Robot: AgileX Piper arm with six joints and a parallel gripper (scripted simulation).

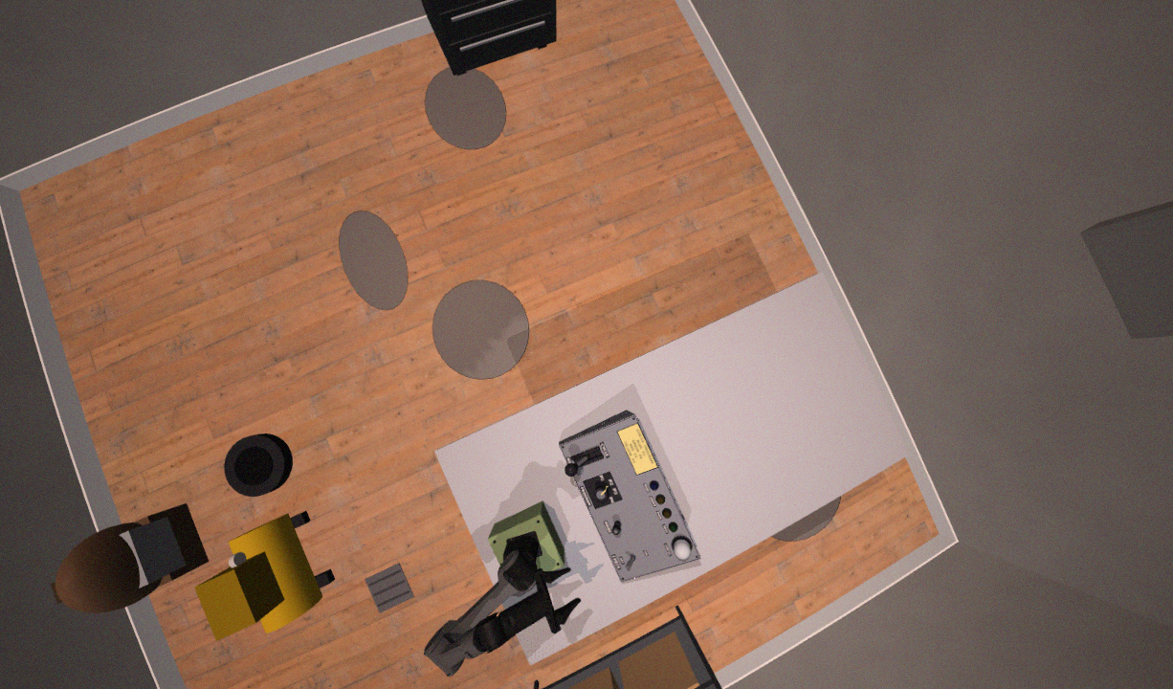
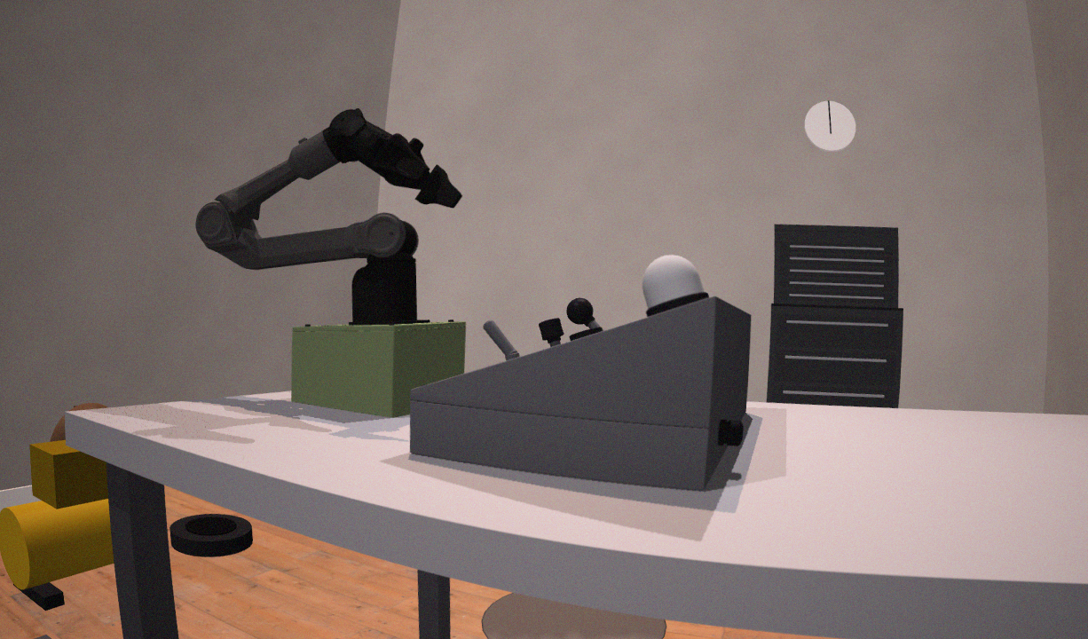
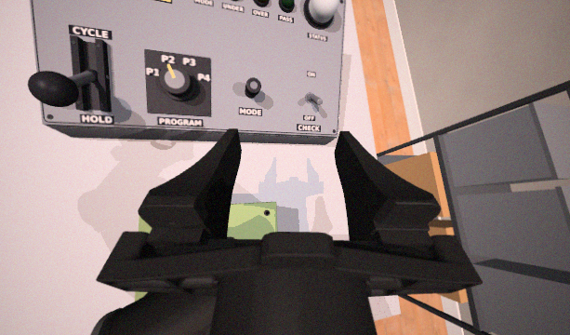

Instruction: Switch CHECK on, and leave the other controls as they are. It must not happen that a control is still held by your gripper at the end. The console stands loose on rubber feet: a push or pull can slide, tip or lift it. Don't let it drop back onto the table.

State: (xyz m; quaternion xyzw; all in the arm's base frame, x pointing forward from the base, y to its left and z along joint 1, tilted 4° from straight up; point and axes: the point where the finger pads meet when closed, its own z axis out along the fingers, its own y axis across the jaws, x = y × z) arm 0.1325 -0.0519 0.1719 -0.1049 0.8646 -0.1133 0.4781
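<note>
The check toggle lies 18 cm ahead of my hand, 10 cm to the right of it and 19 cm below it. From my hand the other things lie so: program dial: 16 cm ahead, 15 cm to the left, 18 cm below; grey console: 18 cm ahead, 9 cm to the left, 21 cm below; mode knob: 16 cm ahead, 2 cm to the left, 18 cm below.
</note>
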